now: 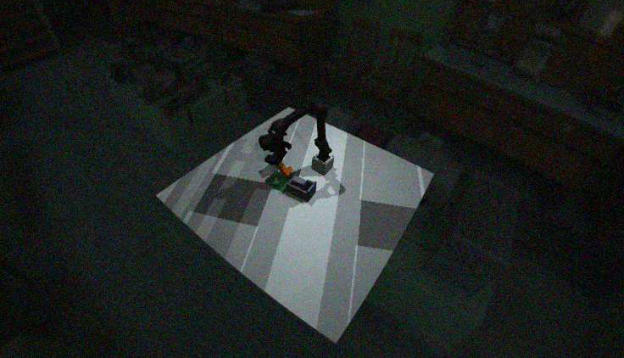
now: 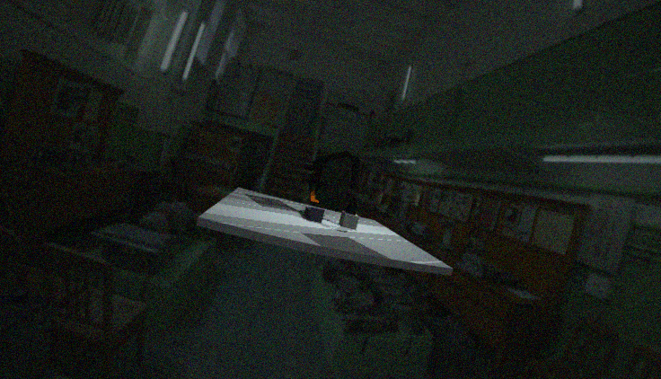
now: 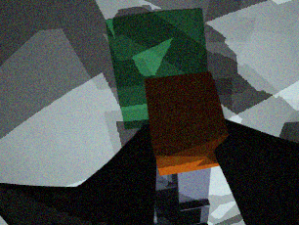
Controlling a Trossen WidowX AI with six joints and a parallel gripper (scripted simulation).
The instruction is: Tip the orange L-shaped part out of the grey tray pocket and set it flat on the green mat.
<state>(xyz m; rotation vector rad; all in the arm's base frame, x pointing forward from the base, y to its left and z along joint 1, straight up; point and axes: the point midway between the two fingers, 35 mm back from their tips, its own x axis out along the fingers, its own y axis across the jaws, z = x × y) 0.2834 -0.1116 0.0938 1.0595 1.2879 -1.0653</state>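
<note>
Now: the green mat 170 mm below my gripper tip. Round my gripper tip: orange L-shaped part 20 mm behind, 30 mm to the left, 30 mm below.
</note>
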